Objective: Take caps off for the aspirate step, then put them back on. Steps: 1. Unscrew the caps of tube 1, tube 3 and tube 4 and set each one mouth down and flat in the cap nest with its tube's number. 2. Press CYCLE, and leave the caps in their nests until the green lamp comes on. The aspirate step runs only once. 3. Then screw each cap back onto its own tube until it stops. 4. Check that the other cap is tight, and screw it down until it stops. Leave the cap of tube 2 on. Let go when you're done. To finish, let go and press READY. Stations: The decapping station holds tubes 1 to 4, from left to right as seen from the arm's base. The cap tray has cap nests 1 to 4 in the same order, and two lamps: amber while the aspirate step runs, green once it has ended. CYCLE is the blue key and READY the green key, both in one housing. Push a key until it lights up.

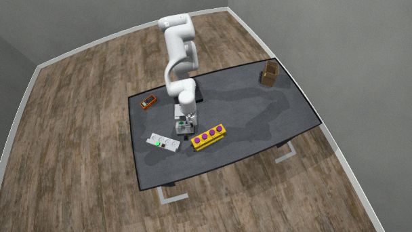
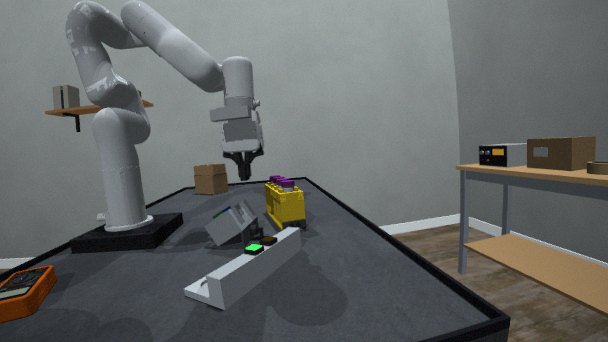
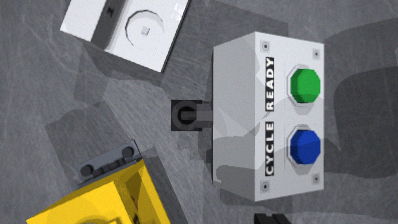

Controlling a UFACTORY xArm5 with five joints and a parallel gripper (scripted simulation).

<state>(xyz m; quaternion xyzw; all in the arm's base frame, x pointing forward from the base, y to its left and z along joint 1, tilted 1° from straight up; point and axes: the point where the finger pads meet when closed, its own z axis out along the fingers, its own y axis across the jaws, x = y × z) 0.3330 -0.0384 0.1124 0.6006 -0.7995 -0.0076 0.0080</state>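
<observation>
The green key lies 70 mm behind my hand, 70 mm to the right of it and 90 mm below it. Round my hand: table edge 300 mm ahead, 250 mm to the left, 150 mm below; blue key 50 mm behind, 30 mm to the right, 90 mm below; grey key housing 40 mm behind, 50 mm to the right, 100 mm below.
</observation>
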